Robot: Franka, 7 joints.
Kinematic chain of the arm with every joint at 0, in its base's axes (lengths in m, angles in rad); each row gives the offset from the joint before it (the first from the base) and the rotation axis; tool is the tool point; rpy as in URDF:
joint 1: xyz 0 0 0.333 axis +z
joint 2: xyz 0 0 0 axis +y
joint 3: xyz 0 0 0.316 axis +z
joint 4: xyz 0.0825 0 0 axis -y
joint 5: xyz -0.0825 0 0.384 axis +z
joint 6: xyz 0 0 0 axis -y
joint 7: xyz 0.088 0 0 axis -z
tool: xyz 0 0 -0.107 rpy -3.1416 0 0
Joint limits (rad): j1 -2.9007..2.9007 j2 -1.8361..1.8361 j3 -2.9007..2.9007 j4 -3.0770..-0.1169 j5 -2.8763..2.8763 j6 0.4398..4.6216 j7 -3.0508..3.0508
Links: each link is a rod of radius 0.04 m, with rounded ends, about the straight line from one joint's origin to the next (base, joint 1, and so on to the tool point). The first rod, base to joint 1, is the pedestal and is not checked.
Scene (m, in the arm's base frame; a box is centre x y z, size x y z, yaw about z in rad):
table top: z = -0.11
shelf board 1: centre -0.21 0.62 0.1 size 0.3 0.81 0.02 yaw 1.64
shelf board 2: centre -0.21 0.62 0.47 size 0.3 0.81 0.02 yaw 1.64
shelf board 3: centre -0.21 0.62 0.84 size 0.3 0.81 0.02 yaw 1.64
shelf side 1: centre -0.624 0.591 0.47 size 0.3 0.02 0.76 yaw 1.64
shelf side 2: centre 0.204 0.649 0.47 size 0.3 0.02 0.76 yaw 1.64
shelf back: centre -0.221 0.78 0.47 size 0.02 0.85 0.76 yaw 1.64
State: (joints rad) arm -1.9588 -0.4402 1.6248 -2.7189 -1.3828 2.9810 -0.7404
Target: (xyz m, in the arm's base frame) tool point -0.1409 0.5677 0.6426
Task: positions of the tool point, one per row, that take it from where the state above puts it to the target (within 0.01 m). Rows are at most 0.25 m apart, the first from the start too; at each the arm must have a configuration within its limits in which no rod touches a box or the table.
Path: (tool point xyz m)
1: 0.3453 0.0652 0.1864
2: 0.2699 0.2143 0.2157
3: 0.1500 0.3064 0.2740
4: 0.0148 0.3845 0.4489
5: -0.1232 0.3123 0.6426
6: -0.1250 0.4021 0.6557
7: -0.1302 0.4883 0.6555
8: -0.1409 0.5677 0.6426

